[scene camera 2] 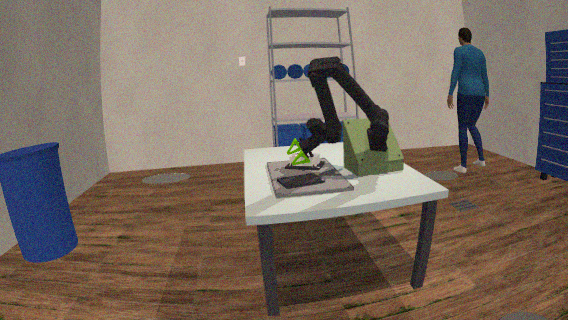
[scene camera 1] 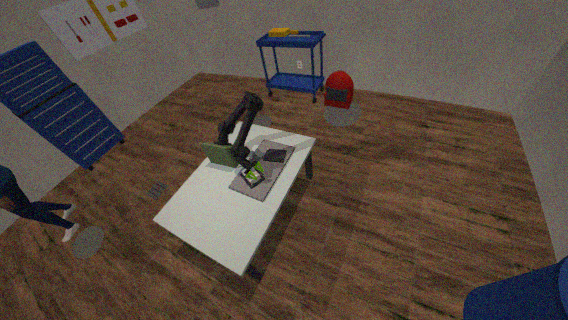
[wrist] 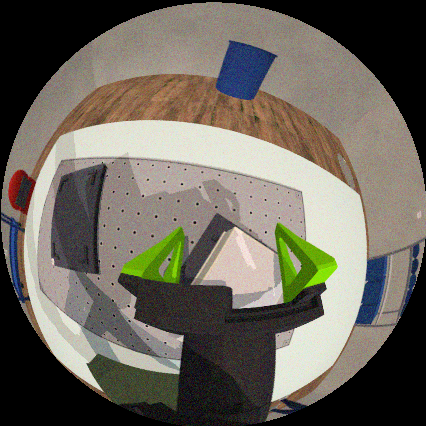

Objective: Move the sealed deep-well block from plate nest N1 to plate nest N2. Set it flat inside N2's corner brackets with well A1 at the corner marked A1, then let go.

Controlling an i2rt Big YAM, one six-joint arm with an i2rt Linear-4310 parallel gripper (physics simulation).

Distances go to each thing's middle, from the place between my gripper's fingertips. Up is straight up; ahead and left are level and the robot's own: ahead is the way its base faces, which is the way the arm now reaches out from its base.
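White block (wrist: 252,270): my hand 7 cm past it, 1 cm to the left of it, 1 cm above it. Grey perforated plate (scene camera 2: 334,180): 11 cm to the left of my hand, 5 cm behind, 5 cm below. Going by their middles, of the things named here, white block nearest to my hand.
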